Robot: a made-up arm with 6 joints.
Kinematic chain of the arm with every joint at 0, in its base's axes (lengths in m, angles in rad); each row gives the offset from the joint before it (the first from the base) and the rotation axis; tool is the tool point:
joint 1: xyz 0 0 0.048 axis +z
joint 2: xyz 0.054 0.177 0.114 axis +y
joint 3: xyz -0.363 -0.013 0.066 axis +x
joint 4: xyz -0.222 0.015 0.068 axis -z
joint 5: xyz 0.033 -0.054 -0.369 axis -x
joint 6: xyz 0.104 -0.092 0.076 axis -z
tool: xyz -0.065 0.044 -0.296
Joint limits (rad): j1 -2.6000..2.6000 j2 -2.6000..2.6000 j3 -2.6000..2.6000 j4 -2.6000..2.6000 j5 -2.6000..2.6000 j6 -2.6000..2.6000
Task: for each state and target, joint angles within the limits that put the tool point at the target. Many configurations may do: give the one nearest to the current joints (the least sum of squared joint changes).
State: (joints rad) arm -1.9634 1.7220 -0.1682 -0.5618 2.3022 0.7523
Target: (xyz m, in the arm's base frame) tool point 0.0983 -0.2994 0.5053
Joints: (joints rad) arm -1.9092 2.1815 0.0577 -0.9636 2.6000 0.6933
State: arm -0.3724 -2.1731 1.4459 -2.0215 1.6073 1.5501
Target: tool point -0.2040 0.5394 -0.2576
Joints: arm -0.1733 -1.5613 1.4972 -2.0466 1.4059 1.5636
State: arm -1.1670 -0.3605 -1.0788 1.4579 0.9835 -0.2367
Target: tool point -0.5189 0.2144 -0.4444
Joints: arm -0.8092 -0.7179 -0.9907 1.4127 0.8081 -0.1766
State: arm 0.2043 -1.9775 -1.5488 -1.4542 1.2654 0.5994
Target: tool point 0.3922 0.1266 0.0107
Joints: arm 0.5293 -2.1885 -1.2043 -1.6737 1.3592 0.6515
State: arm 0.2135 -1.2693 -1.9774 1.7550 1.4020 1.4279
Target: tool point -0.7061 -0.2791 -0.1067
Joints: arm 0.2950 -0.7992 -1.8243 1.1234 1.4692 1.4634
